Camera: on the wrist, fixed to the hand. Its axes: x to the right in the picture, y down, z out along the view.
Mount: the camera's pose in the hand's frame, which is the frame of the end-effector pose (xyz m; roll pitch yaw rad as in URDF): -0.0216 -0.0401 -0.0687 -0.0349 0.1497 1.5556
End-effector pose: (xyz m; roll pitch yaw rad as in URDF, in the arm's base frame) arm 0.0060 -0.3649 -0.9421 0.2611 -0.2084 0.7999
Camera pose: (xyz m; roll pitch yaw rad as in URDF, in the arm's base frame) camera 0.0174 -0.3833 -1.0216 -0.2407 -0.1121 2.3790
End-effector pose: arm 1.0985 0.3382 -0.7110 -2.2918 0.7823 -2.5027
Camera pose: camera 1.0531 0.3358 -0.6422 2.1988 0.4865 1.6842
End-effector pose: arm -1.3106 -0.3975 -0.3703 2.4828 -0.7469 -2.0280
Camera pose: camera -1.2285 -0.3977 -0.3631 -2.2500 -0.5715 2.0767
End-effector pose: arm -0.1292 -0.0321 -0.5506 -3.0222 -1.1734 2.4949
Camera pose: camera -0.0879 -0.1029 -0.5423 -2.0008 -0.0256 0.9020
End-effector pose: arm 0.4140 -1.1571 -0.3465 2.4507 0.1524 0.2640
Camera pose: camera 0.3779 -1.0895 -0.3161 2.8668 -0.8243 -1.1173
